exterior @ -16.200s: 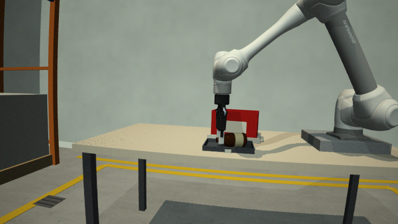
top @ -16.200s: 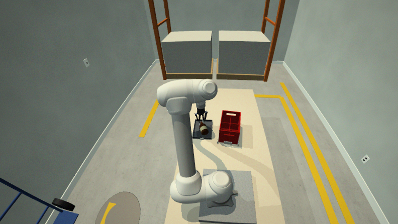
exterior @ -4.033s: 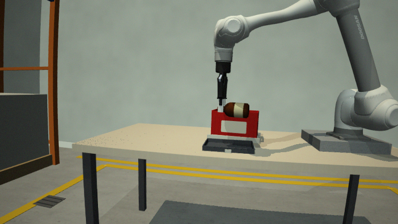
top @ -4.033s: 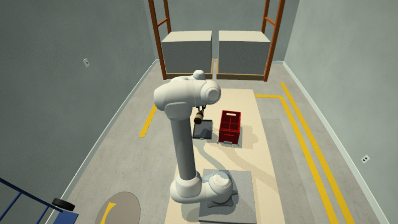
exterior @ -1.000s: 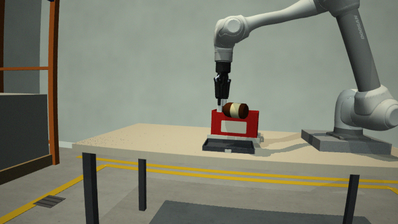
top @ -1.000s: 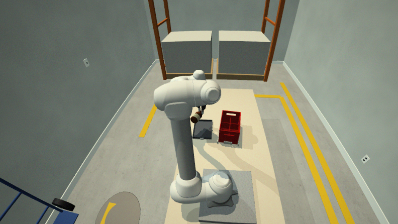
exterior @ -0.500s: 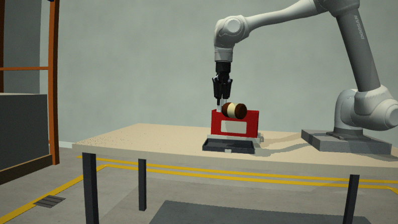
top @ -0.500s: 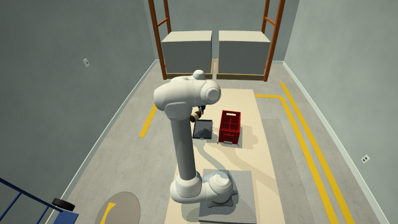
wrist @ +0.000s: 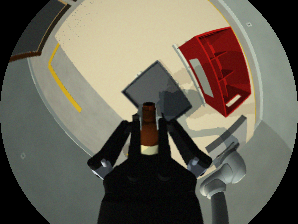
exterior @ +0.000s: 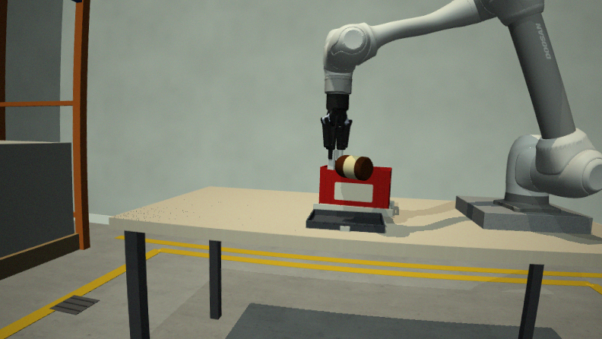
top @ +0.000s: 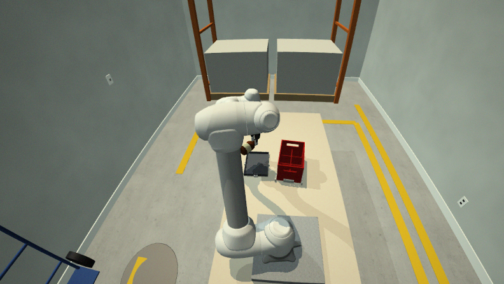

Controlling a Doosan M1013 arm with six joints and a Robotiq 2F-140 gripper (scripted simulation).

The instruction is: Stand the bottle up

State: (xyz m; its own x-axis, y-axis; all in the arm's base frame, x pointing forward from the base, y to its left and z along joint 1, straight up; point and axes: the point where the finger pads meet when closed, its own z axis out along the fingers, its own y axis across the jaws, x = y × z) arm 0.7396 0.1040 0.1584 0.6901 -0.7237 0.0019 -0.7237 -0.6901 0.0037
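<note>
The bottle is 4 cm to the left of my hand, 4 cm behind it and 2 cm below it. The rest, counted from my hand: tray 21 cm below, 5 cm behind, 1 cm to the right; red crate 28 cm to the right, 14 cm below, 11 cm behind.
</note>
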